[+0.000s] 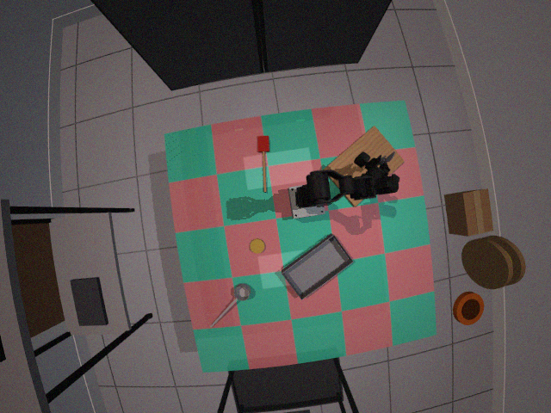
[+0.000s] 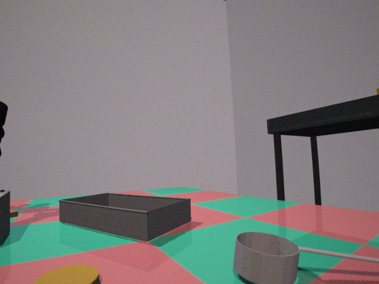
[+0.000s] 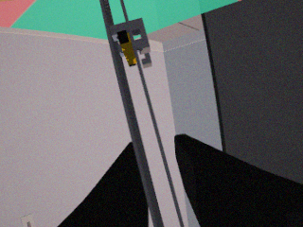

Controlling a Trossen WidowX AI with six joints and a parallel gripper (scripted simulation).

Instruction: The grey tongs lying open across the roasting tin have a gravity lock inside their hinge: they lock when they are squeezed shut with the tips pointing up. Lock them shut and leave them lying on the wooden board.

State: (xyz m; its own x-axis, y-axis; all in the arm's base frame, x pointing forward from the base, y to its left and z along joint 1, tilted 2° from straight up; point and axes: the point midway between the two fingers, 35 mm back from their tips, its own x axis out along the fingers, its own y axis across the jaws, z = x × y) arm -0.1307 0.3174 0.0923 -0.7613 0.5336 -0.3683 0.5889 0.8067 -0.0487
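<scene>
The yellow lock piece lies 30 mm below my gripper tip, 20 mm ahead of it and 10 mm to the right of it. Round my gripper tip: wooden board 170 mm below; yellow disc 550 mm to the right, 370 mm ahead, 160 mm below; grey roasting tin 480 mm ahead, 270 mm to the right, 150 mm below.
</scene>
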